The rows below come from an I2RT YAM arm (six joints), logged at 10 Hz.
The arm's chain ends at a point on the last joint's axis. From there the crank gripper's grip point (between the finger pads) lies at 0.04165 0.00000 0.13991 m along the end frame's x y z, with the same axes.
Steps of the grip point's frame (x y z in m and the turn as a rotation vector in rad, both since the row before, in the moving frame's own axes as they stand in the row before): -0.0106, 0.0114, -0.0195, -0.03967, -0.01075, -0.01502; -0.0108, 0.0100, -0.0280, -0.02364, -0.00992, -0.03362; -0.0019, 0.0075, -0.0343, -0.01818, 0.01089, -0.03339; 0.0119, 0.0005, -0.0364, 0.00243, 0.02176, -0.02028; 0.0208, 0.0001, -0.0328, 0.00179, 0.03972, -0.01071; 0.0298, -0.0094, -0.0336, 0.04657, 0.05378, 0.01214; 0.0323, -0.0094, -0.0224, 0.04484, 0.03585, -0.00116; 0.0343, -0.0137, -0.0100, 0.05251, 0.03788, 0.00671; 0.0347, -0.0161, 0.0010, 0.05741, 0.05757, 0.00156
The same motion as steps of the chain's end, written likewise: -0.0091, 0.0065, -0.0198, -0.03967, -0.01075, -0.01502; -0.0094, 0.0081, -0.0284, -0.02364, -0.00992, -0.03362; -0.0034, 0.0064, -0.0338, -0.01818, 0.01089, -0.03339; 0.0089, 0.0017, -0.0355, 0.00243, 0.02176, -0.02028; 0.0153, 0.0008, -0.0310, 0.00179, 0.03972, -0.01071; 0.0223, -0.0035, -0.0310, 0.04657, 0.05378, 0.01214; 0.0273, -0.0031, -0.0207, 0.04484, 0.03585, -0.00116; 0.0290, -0.0067, -0.0081, 0.05251, 0.03788, 0.00671; 0.0267, -0.0082, 0.0039, 0.05741, 0.05757, 0.00156
